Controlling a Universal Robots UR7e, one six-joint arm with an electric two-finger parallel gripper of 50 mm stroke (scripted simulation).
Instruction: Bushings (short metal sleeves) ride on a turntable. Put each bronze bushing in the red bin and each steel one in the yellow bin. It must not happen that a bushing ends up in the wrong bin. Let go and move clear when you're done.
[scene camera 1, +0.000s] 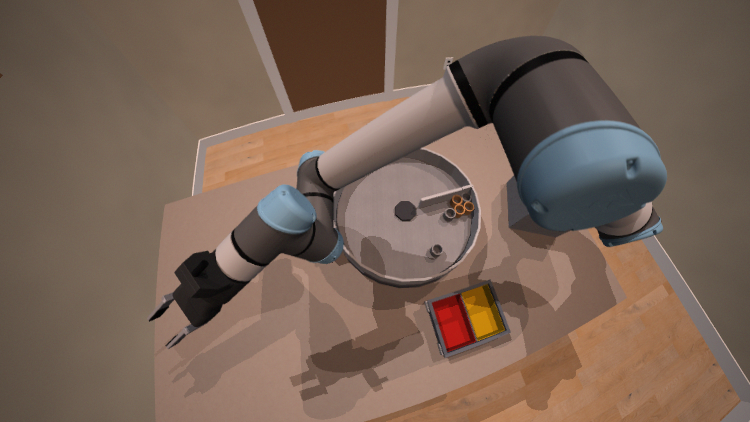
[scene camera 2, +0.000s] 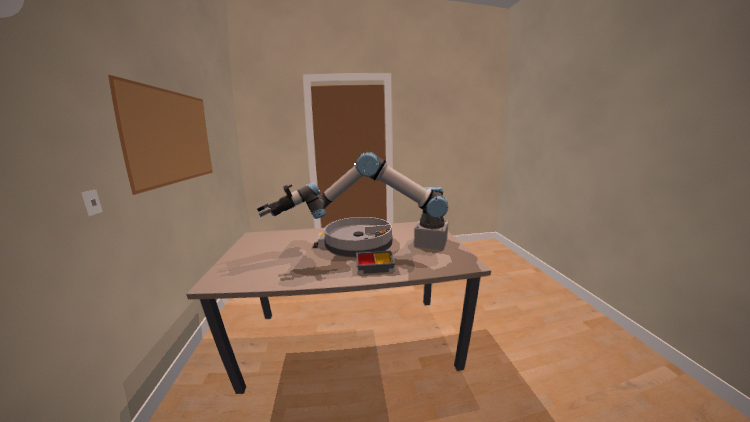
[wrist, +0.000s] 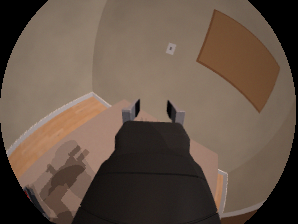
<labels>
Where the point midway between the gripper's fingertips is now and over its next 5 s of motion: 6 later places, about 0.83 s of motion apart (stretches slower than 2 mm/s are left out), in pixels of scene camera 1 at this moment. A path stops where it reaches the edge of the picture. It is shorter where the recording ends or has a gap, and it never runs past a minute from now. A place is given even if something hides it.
The gripper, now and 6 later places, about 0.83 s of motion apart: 162, 331; 200, 318; 264, 297; 342, 268; 427, 236; 440, 231; 443, 230
</labels>
